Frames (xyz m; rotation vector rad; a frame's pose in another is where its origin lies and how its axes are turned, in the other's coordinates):
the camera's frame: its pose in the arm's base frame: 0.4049 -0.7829 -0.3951 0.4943 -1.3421 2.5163
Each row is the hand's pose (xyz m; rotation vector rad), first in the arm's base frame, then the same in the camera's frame.
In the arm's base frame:
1: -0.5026 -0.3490 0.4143 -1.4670 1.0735 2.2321
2: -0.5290 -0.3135 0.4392 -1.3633 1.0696 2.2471
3: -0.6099 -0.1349 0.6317 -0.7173 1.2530 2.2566
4: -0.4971 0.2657 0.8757 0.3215 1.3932 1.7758
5: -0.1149 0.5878 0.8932 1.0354 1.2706 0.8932
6: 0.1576 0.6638 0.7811 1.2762 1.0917 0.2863
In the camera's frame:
1: 1.1810 -0.5112 -0.1049 1.4718 1.6817 0.3791
2: 1.2172 -0.5396 -0.1264 1.4825 1.6327 0.3009
3: 1.3792 -0.7521 -0.1902 1.7040 1.2808 -0.1315
4: 1.3981 -1.1960 -0.3782 1.8720 0.6743 -1.0640
5: 1.0749 -1.5259 -0.5699 1.6598 0.0603 -2.1027
6: 0.7851 -1.5836 -0.6429 1.3048 -0.3091 -2.6988

